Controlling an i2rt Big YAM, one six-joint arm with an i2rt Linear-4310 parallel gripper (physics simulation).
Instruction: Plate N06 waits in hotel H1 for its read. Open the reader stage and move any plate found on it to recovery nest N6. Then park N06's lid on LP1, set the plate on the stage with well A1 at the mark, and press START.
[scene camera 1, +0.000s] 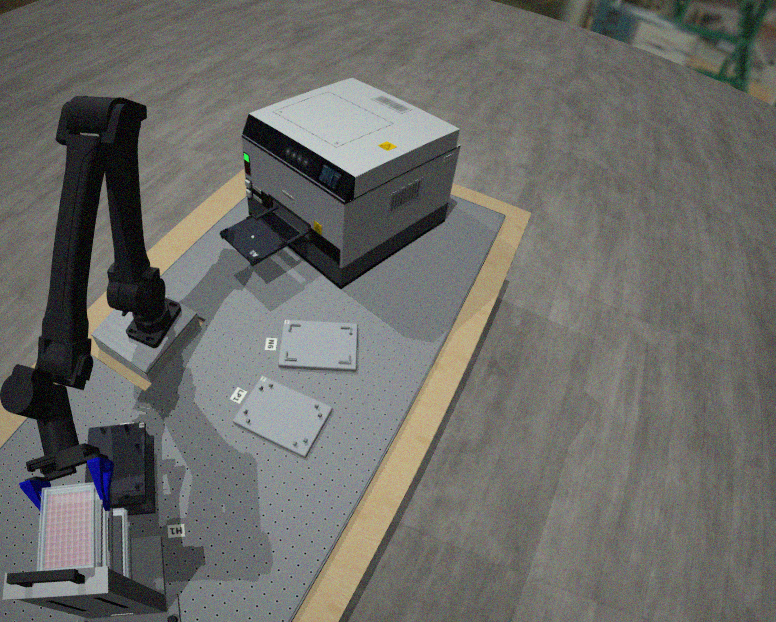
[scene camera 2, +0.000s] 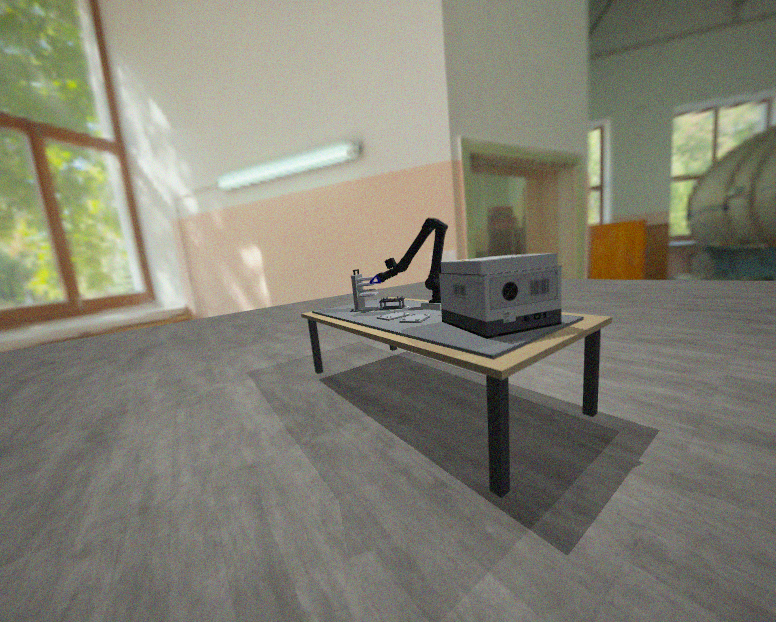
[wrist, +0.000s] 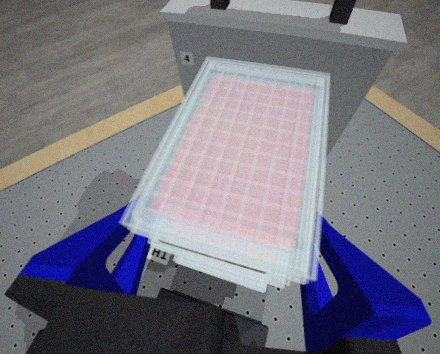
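Seen in the pictures: gripper, fingertip midpoint: (scene camera 1: 80, 519) (scene camera 2: 370, 282) (wrist: 227, 198); arm's base, origin of the base link: (scene camera 1: 154, 322) (scene camera 2: 439, 301).
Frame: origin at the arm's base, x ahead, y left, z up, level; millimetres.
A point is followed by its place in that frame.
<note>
My gripper (scene camera 1: 73, 506) @(x 193, y -457, z 156 mm) (scene camera 2: 375, 279) @(x 193, y -457, z 156 mm) (wrist: 227, 198) @(x 193, y -457, z 156 mm), with blue fingers, is shut on the near end of the lidded plate with pink wells (scene camera 1: 68, 526) @(x 205, y -475, z 194 mm) (wrist: 240, 155) @(x 193, y -466, z 194 mm), at hotel H1 (scene camera 1: 132, 592) @(x 306, y -514, z 124 mm) (scene camera 2: 355, 291) @(x 301, y -506, z 105 mm) (wrist: 280, 45) @(x 230, y -537, z 208 mm). The plate lies about level in front of the hotel's back panel; its support underneath is hidden. A clear lid covers it. The reader (scene camera 1: 401, 187) @(x 432, y 431, z 179 mm) (scene camera 2: 498, 291) @(x 476, y 653, z 146 mm) has its dark stage (scene camera 1: 249, 241) @(x 129, y 250, z 65 mm) out, with no plate on it and the A1 mark at its outer corner. Nest N6 (scene camera 1: 317, 346) @(x 363, y 92, z -26 mm) and lid park LP1 (scene camera 1: 283, 417) @(x 361, y -92, z -28 mm) are bare.
Pale shelf ledges show below the plate. A dark fixture (scene camera 1: 119, 466) @(x 129, y -330, z 22 mm) stands beside the hotel, near the gripper. The arm's base sits on a raised block (scene camera 1: 132, 353) @(x -4, y -91, z -4 mm). Small light buttons (scene camera 1: 248, 188) @(x 28, y 432, z 73 mm) and a green lamp (scene camera 1: 246, 157) @(x 26, y 440, z 162 mm) are at the reader's front left edge.
</note>
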